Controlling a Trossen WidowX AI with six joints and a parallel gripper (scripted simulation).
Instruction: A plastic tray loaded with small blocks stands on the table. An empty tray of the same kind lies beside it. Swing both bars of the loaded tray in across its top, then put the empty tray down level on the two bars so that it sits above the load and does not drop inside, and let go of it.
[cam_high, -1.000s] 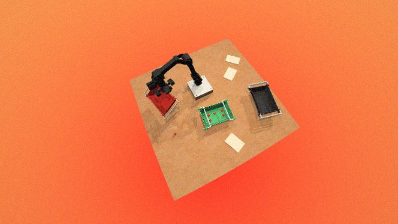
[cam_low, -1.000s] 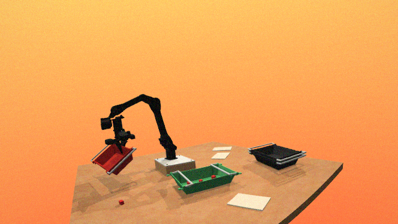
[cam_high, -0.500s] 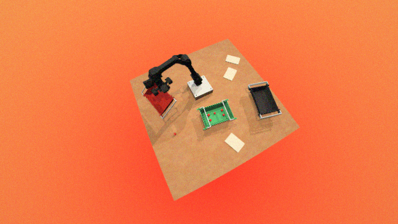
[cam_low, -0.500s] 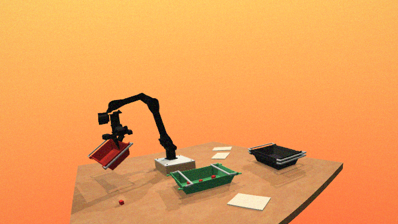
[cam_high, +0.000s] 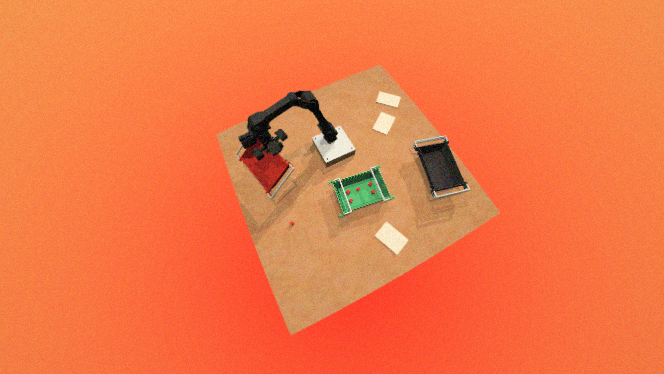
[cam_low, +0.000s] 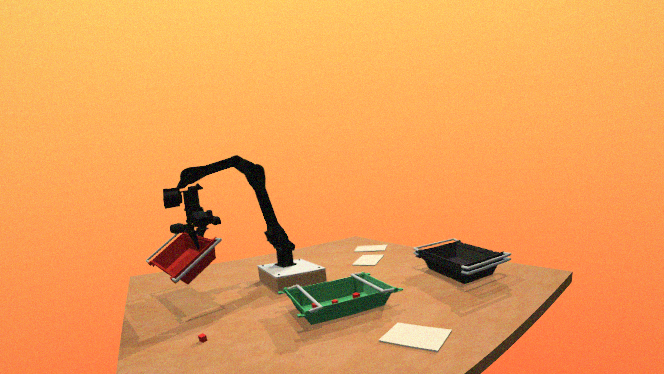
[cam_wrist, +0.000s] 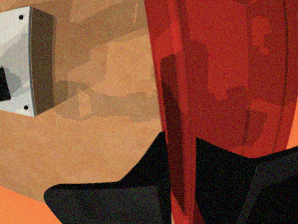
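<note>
Right now my gripper tip is 10 mm short of the red tray, 80 mm to the left of it and 10 mm above it. Also, from my gripper tip: red block (320 mm ahead, 150 mm to the right, 170 mm below).
</note>
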